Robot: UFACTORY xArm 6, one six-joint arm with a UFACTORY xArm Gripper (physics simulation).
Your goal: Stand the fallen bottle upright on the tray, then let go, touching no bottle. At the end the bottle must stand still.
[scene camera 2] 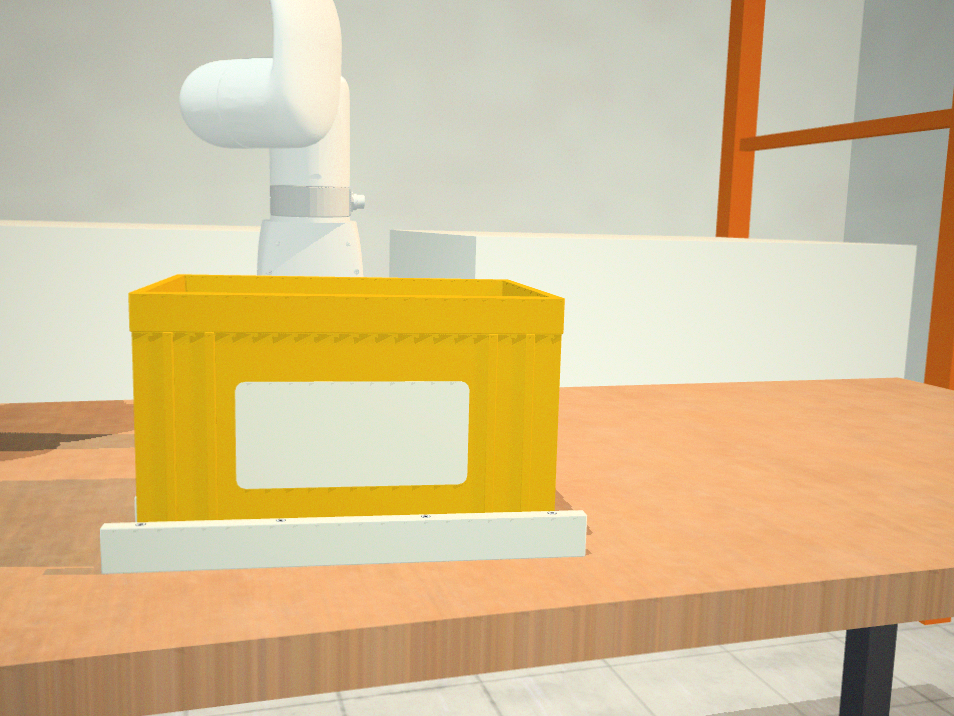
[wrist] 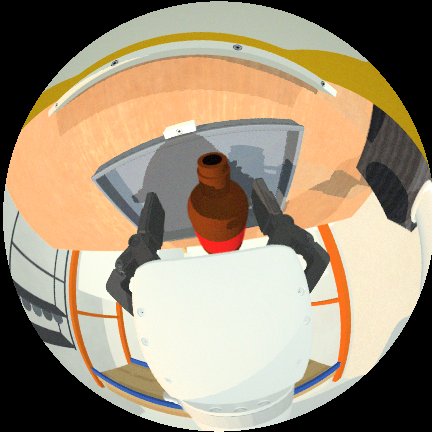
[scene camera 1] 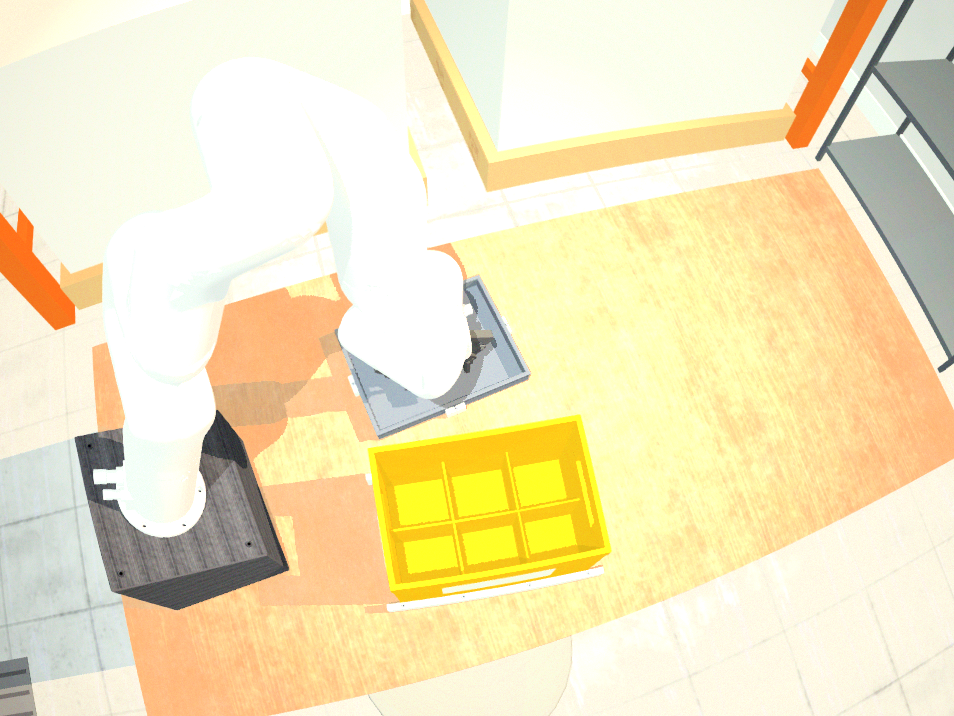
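Seen in the pictures: gripper, fingertip midpoint: (wrist: 205,194); arm's base at its link origin: (scene camera 1: 160,492).
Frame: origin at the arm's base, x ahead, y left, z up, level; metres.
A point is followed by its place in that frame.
Note:
The brown bottle (wrist: 215,205) @(z -0.122, x 0.390, y 0.165 m) with a red label shows in the wrist view. It is on its side over the grey tray (wrist: 270,123) @(z -0.161, x 0.338, y 0.092 m) (scene camera 1: 500,369) @(z -0.180, x 0.504, y 0.160 m), its open mouth toward the crate and its base toward my palm, which hides part of it. My gripper (wrist: 205,194) @(z -0.124, x 0.400, y 0.151 m) is open and empty. Its fingers stand apart on either side of the bottle in the wrist view, with gaps to it; their height relative to it is hard to judge. In scene view 1 the arm hides the bottle. In scene view 2 the crate hides the tray, bottle and fingers.
A yellow six-compartment crate (scene camera 1: 493,571) @(z -0.009, x 0.408, y -0.170 m) (scene camera 2: 346,314) @(z -0.022, x 0.413, y -0.175 m) stands beside the tray, with a white strip (scene camera 1: 493,590) @(z -0.155, x 0.414, y -0.179 m) (scene camera 2: 346,541) @(z -0.168, x 0.413, y -0.186 m) along its front. The arm's dark base block (scene camera 1: 223,558) @(z -0.024, x 0.072, y -0.094 m) is at the left. White clips (scene camera 1: 455,409) @(z -0.169, x 0.422, y 0.106 m) (wrist: 180,130) @(z -0.169, x 0.421, y 0.107 m) sit at the tray's edges.

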